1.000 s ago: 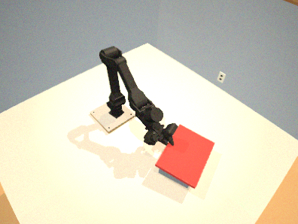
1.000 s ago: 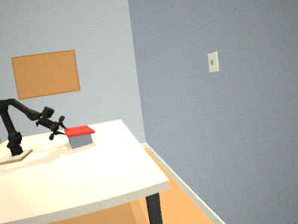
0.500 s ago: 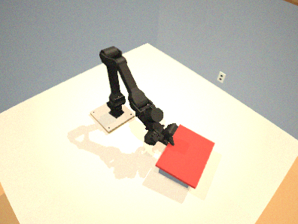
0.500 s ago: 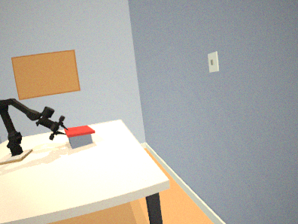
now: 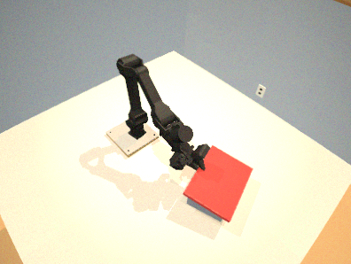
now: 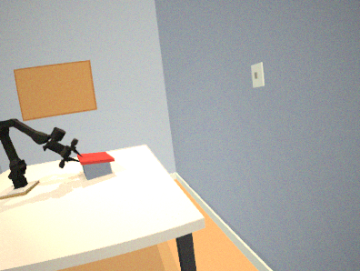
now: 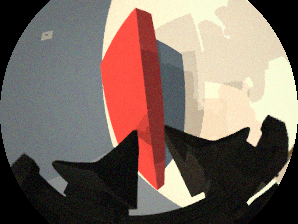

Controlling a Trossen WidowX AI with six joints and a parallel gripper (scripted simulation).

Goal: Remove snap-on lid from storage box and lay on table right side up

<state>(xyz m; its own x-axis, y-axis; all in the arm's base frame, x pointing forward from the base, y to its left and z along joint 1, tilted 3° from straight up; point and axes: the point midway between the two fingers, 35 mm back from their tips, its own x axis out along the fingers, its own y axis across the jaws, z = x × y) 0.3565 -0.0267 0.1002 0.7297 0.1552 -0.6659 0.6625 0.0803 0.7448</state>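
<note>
My gripper tip is now 80 mm short of the red lid, 10 mm to the right of it and 10 mm above it. The rest, counted from my gripper tip: grey-blue storage box: 70 mm ahead, 60 mm below, 10 mm to the left.
</note>
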